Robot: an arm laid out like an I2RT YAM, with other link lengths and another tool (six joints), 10 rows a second.
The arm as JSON. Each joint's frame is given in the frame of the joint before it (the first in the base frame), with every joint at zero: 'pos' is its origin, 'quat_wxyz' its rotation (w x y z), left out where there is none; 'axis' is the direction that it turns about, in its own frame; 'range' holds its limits. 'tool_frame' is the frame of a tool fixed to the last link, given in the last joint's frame.
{
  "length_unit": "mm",
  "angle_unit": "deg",
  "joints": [
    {
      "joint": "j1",
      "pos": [
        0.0,
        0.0,
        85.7
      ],
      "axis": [
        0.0,
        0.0,
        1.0
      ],
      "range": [
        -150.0,
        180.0
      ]
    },
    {
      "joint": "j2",
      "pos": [
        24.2,
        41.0,
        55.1
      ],
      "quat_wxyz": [
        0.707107,
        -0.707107,
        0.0,
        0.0
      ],
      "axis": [
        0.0,
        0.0,
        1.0
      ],
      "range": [
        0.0,
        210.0
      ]
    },
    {
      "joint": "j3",
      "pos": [
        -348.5,
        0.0,
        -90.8
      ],
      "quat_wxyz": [
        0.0,
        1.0,
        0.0,
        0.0
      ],
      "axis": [
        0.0,
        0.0,
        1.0
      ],
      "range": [
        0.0,
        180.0
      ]
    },
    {
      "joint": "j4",
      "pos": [
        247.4,
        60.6,
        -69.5
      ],
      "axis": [
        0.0,
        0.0,
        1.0
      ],
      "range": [
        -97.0,
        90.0
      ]
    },
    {
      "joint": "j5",
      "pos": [
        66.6,
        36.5,
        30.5
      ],
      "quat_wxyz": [
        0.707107,
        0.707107,
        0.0,
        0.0
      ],
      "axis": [
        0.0,
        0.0,
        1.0
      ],
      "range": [
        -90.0,
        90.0
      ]
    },
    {
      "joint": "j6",
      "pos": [
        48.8,
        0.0,
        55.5
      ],
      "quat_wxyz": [
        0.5,
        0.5,
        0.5,
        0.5
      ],
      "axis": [
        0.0,
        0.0,
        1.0
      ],
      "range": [
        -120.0,
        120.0
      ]
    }
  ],
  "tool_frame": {
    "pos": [
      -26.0,
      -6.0,
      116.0
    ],
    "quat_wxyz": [
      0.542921,
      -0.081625,
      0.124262,
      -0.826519
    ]
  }
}
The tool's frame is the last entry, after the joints.
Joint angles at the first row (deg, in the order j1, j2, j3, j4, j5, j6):
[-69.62 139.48 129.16 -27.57 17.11 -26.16]
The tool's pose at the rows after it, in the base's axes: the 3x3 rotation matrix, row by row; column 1 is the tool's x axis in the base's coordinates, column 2 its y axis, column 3 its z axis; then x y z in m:
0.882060 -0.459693 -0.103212; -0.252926 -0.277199 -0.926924; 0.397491 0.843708 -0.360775; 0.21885 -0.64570 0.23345
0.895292 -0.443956 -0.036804; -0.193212 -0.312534 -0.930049; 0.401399 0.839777 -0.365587; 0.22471 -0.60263 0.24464
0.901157 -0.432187 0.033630; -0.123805 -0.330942 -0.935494; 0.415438 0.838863 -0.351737; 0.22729 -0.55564 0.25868
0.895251 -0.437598 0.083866; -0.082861 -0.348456 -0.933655; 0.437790 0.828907 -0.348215; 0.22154 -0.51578 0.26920
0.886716 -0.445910 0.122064; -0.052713 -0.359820 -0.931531; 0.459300 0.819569 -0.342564; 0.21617 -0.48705 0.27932
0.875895 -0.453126 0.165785; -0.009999 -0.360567 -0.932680; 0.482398 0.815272 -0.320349; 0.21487 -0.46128 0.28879
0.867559 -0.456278 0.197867; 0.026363 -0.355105 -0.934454; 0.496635 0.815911 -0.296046; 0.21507 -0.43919 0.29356
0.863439 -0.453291 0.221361; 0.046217 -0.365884 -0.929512; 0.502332 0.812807 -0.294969; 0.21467 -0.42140 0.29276
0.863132 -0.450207 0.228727; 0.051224 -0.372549 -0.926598; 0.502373 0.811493 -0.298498; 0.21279 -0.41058 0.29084
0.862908 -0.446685 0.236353; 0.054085 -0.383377 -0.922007; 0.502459 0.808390 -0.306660; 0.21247 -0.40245 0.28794
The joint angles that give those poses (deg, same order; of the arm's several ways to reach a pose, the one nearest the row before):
[-68.95 132.15 117.62 -23.29 14.76 -25.83]
[-67.69 124.19 105.50 -18.94 12.38 -27.22]
[-66.42 115.73 93.65 -14.20 9.95 -28.62]
[-66.07 108.71 84.86 -11.71 7.44 -28.91]
[-66.01 103.57 79.50 -10.74 5.31 -28.98]
[-65.59 98.92 74.53 -8.77 3.38 -29.24]
[-64.80 95.09 69.98 -6.44 2.48 -29.44]
[-64.21 92.50 66.82 -5.74 1.67 -29.53]
[-63.90 90.92 64.88 -5.57 1.50 -29.53]
[-63.57 89.96 63.56 -5.67 1.27 -29.44]

